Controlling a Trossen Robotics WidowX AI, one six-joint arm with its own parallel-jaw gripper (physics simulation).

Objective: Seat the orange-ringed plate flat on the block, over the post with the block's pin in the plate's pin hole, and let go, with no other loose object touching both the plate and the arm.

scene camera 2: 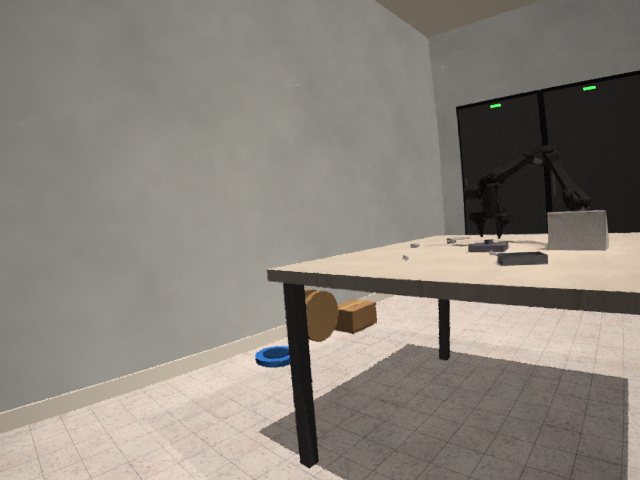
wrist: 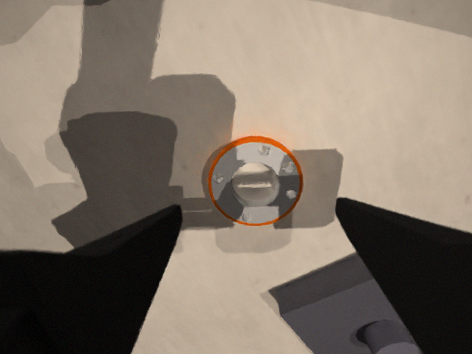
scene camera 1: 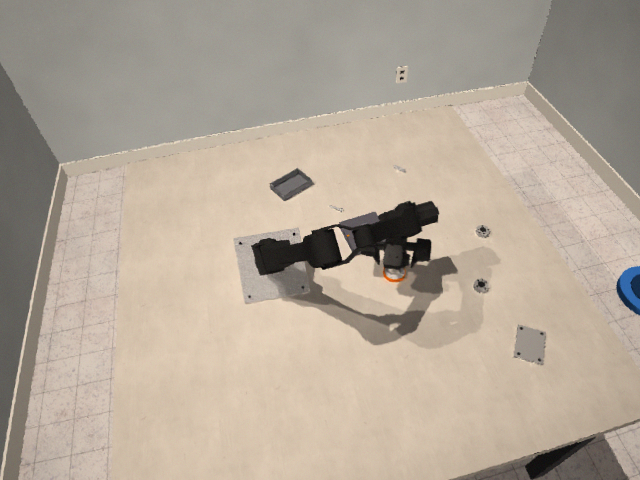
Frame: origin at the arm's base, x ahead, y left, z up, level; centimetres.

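Seen in the pictures: gripper, between the fingertips: (scene camera 2: 490, 237) (wrist: 257, 208); arm's base, origin of its link: (scene camera 2: 580, 223) (scene camera 1: 267, 255).
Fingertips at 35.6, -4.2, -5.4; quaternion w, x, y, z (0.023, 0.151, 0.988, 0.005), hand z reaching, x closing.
Observation:
Pixels of each thing's top centre, then the offset from my fingertips to it, as dx, dy, dz.
- orange-ringed plate, centre of its top: (wrist: 254, 186) (scene camera 1: 394, 271) +0.0, -0.5, -2.2
- dark block, centre of its top: (scene camera 1: 365, 227) (scene camera 2: 488, 239) -6.0, +14.9, +0.8
- dark open tray, centre of its top: (scene camera 2: 521, 254) (scene camera 1: 290, 181) -27.2, +40.3, -0.7
- flat grey plate, centre of its top: (scene camera 1: 530, 343) +30.0, -28.1, -2.5
The orange-ringed plate (scene camera 1: 394, 280) (wrist: 262, 215) lies on the table, apart from the block. In the wrist view its centre hole and several small holes face up. My gripper (scene camera 1: 393, 264) (scene camera 2: 491, 237) (wrist: 257, 208) is open and empty, pointing down above the plate, with a fingertip on either side of it in the wrist view. The dark block (scene camera 1: 361, 219) (scene camera 2: 488, 247) (wrist: 320, 310) lies beside the plate, at the lower right in the wrist view, partly behind a finger. Its post (scene camera 2: 489, 240) (wrist: 382, 332) stands up bare. The block's pin cannot be made out.
A dark open tray (scene camera 1: 298, 190) (scene camera 2: 522, 261) and two small light pieces (scene camera 1: 399, 168) (scene camera 1: 336, 208) lie behind the arm. Two round parts (scene camera 1: 475, 230) (scene camera 1: 475, 289) and a flat grey plate (scene camera 1: 529, 344) lie to the right. The arm stands on a speckled pedestal (scene camera 1: 253, 279) (scene camera 2: 577, 229).

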